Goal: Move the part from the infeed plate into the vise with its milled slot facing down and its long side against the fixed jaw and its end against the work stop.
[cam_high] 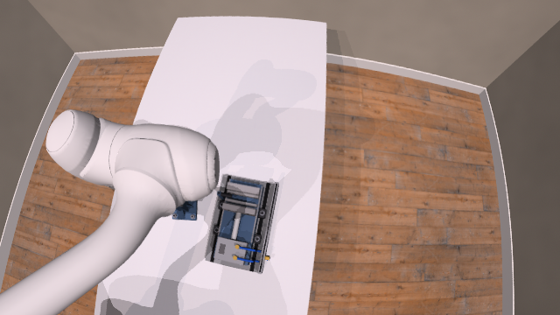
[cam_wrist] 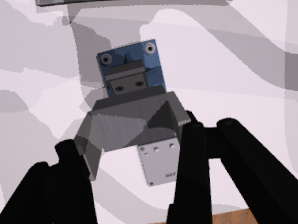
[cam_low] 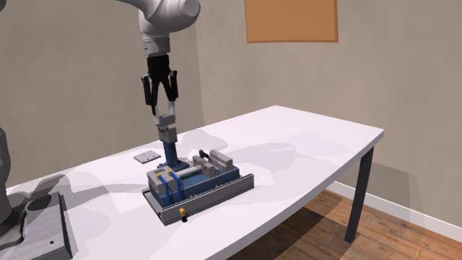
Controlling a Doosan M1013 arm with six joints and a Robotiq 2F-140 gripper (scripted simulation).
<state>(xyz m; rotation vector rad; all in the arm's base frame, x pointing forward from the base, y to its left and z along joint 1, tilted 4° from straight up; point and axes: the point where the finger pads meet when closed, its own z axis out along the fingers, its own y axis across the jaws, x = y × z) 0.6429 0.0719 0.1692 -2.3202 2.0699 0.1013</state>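
The part lies 30 mm below my hand. The rest, counted from my hand: blue post (150 mm below); moving jaw (210 mm to the right, 130 mm below, 10 mm ahead); cylinder rod (200 mm to the right, 130 mm below, 50 mm behind).
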